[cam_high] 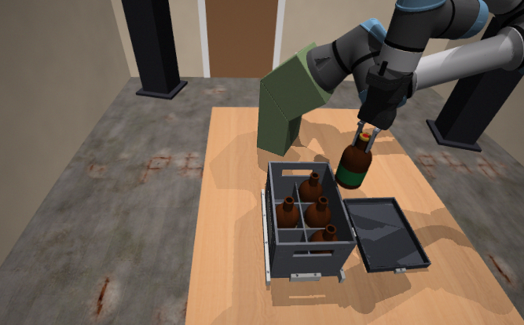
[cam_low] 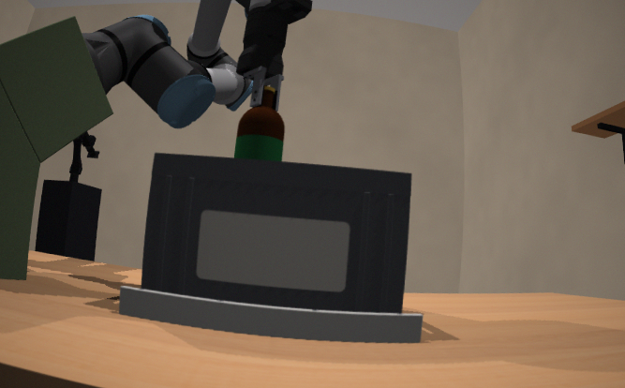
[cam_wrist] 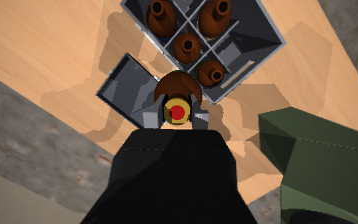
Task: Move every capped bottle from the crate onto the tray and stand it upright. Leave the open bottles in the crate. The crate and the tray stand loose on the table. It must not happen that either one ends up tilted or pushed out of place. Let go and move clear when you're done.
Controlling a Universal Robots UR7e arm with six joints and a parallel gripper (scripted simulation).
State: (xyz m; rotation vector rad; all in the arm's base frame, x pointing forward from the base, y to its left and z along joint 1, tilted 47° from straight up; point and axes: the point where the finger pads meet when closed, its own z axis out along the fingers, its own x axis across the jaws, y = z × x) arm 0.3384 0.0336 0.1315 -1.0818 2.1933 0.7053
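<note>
Right now my hand is 60 mm above the brown capped bottle. Round my hand: dark grey tray 310 mm below, 160 mm to the left, 10 mm ahead; dark crate 240 mm below, 100 mm to the right, 70 mm ahead; open bottle 240 mm below, 150 mm ahead, 40 mm to the right.
</note>
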